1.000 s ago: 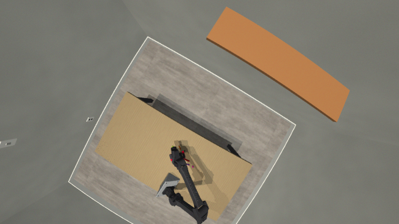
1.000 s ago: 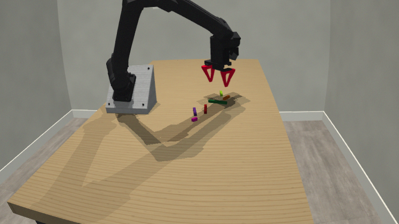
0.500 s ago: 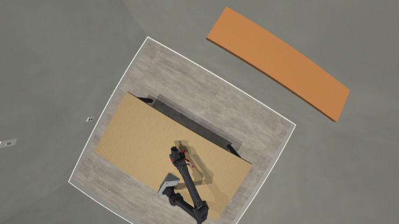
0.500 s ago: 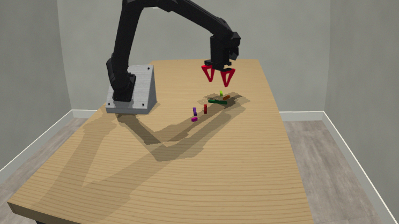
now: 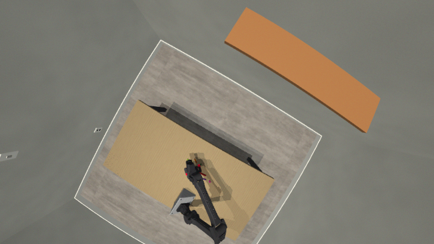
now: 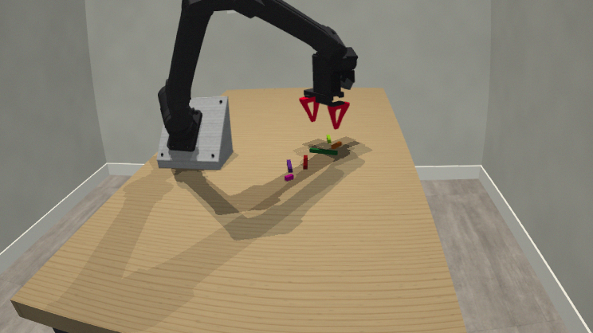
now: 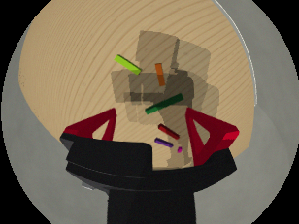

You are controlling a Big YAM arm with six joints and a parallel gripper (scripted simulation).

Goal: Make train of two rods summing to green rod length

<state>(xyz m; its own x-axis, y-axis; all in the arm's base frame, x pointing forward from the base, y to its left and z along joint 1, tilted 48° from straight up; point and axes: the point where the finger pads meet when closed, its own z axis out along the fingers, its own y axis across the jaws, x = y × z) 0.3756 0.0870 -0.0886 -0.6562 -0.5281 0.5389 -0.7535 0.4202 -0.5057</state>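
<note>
Right now the magenta rod is 60 mm behind my hand, 210 mm to the right of it and 70 mm below it. Also, from my hand: orange rod 30 mm ahead, 10 mm to the left, 70 mm below; lime rod 60 mm to the left, 70 mm below; green rod 40 mm to the right, 70 mm below.
</note>
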